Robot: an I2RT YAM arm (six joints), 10 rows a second.
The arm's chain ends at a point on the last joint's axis. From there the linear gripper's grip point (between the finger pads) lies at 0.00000 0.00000 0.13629 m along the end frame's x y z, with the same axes.
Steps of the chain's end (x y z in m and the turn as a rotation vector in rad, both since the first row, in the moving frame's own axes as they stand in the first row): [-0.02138, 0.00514, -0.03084, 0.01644, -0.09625, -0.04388]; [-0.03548, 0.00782, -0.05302, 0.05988, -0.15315, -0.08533]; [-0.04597, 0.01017, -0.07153, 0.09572, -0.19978, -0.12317]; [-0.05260, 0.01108, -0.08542, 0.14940, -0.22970, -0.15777]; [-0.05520, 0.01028, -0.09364, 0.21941, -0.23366, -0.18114]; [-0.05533, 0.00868, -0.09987, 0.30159, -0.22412, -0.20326]
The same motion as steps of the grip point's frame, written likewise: [-0.03452, 0.00319, -0.03149, 0.01644, -0.09625, -0.04388]; [-0.05658, 0.00059, -0.05486, 0.05988, -0.15315, -0.08533]; [-0.07371, -0.00107, -0.07486, 0.09572, -0.19978, -0.12317]; [-0.08498, -0.00650, -0.09049, 0.14940, -0.22970, -0.15777]; [-0.08901, -0.01610, -0.10056, 0.21941, -0.23366, -0.18114]; [-0.08907, -0.02813, -0.10935, 0.30159, -0.22412, -0.20326]
